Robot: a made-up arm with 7 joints.
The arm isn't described. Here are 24 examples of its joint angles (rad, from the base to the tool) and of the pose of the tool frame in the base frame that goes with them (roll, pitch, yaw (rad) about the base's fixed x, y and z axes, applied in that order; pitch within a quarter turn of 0, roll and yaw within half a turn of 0; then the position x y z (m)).
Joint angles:
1: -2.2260 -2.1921 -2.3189 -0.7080 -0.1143 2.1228 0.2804
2: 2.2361 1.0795 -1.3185 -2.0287 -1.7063 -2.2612 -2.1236
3: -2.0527 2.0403 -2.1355 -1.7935 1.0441 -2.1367 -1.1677
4: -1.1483 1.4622 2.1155 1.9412 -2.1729 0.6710 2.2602
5: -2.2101 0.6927 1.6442 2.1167 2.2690 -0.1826 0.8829
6: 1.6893 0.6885 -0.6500 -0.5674 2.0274 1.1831 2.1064
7: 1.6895 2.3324 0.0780 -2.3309 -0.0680 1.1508 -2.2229
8: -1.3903 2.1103 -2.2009 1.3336 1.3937 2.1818 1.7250
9: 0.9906 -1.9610 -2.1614 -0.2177 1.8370 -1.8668 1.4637
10: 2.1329 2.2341 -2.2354 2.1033 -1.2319 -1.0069 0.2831
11: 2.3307 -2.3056 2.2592 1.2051 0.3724 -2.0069 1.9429
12: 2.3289 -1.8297 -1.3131 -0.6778 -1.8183 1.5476 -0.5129
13: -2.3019 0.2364 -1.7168 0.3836 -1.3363 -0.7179 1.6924
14: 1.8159 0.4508 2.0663 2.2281 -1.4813 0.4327 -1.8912
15: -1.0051 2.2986 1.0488 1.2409 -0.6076 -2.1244 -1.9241
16: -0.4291 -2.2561 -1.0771 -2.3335 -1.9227 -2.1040 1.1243
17: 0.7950 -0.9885 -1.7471 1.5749 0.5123 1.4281 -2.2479
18: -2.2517 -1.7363 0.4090 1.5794 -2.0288 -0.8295 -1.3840
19: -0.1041 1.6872 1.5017 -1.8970 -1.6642 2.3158 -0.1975
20: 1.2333 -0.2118 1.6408 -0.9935 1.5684 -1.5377 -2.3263
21: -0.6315 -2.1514 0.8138 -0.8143 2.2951 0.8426 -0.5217
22: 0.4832 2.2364 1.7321 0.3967 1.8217 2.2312 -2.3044
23: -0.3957 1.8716 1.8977 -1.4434 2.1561 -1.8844 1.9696
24: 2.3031 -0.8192 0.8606 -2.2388 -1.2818 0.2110 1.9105
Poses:
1: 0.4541 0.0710 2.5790 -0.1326 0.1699 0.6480
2: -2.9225 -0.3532 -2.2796 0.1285 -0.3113 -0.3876
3: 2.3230 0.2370 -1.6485 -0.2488 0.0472 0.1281
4: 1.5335 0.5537 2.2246 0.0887 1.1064 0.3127
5: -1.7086 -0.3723 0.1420 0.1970 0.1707 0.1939
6: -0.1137 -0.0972 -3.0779 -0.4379 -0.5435 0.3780
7: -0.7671 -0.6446 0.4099 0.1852 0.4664 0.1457
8: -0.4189 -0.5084 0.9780 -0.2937 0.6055 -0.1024
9: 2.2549 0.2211 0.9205 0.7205 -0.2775 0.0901
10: -2.2715 1.1899 -3.1136 0.5932 0.2972 0.6715
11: -1.2647 -0.5654 2.6760 0.0801 -0.1054 0.1310
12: -1.6437 0.6385 0.3405 -0.0053 -0.2265 -0.2020
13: -1.2942 0.0876 -0.0941 0.3075 0.1392 -0.5217
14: -1.8597 0.7709 0.6101 -0.7896 -0.4123 -0.1728
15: 0.5051 -0.9491 -3.1024 0.4807 0.4007 0.4302
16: -2.6134 0.4797 2.4792 -0.0879 0.1890 0.0834
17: 0.6624 -1.1116 -1.8208 0.3498 0.1802 0.6949
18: 0.7321 1.0878 1.7622 0.1114 0.5647 0.9055
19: 0.1505 -0.2820 -0.5452 0.4730 -0.1322 -0.0593
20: -2.8098 0.5858 -3.0920 0.2437 -0.0142 0.1190
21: 0.0018 0.0218 2.1077 0.1459 -0.6565 0.2947
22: -2.4986 1.0936 -0.1243 -0.6118 -0.2743 -0.3954
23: -1.9765 -1.0699 -2.6720 -0.1605 -0.7516 -0.1139
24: 2.6490 1.0126 -2.1400 -0.8875 0.2685 0.0963
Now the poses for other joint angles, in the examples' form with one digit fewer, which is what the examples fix.
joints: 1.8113 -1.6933 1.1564 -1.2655 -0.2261 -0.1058 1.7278
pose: -2.171 1.008 -2.573 0.295 0.575 0.032
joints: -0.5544 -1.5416 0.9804 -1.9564 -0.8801 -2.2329 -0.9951
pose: -1.461 1.185 -2.900 0.169 -0.663 0.343
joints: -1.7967 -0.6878 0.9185 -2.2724 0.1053 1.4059 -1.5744
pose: 2.064 0.517 2.826 -0.195 0.620 0.237
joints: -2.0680 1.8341 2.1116 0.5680 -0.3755 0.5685 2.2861
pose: -1.025 1.259 -0.581 0.029 0.970 -0.033
